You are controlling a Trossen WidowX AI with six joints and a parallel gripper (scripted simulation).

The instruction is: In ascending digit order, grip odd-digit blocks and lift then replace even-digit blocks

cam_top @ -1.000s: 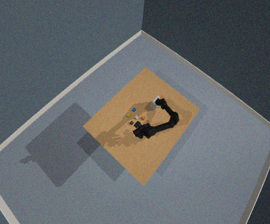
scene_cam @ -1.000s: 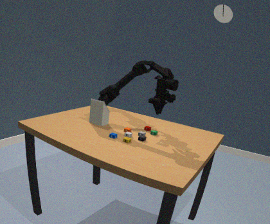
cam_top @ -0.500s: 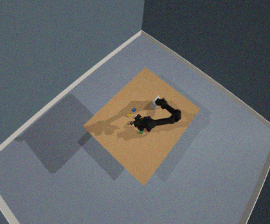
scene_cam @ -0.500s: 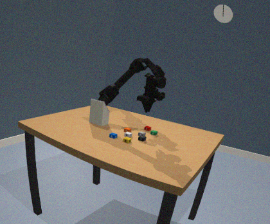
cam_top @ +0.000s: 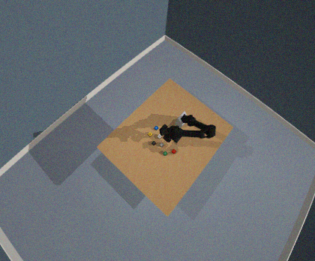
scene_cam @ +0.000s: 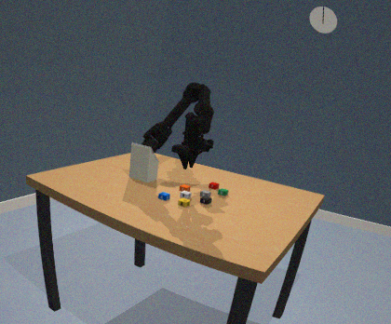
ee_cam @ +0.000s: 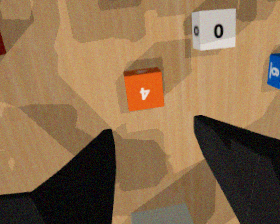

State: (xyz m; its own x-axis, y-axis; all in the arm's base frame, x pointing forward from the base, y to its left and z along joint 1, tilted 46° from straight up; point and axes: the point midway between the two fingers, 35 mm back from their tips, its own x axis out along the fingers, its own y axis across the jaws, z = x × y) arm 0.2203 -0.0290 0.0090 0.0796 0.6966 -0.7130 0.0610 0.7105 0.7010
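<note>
My gripper tip is now 80 mm above the orange block. From my gripper tip the other things lie so: white block (80 mm below, 70 mm to the right, 40 mm ahead); grey block (90 mm ahead, 80 mm below, 10 mm to the right); red block (120 mm to the left, 80 mm below, 70 mm ahead).
</note>
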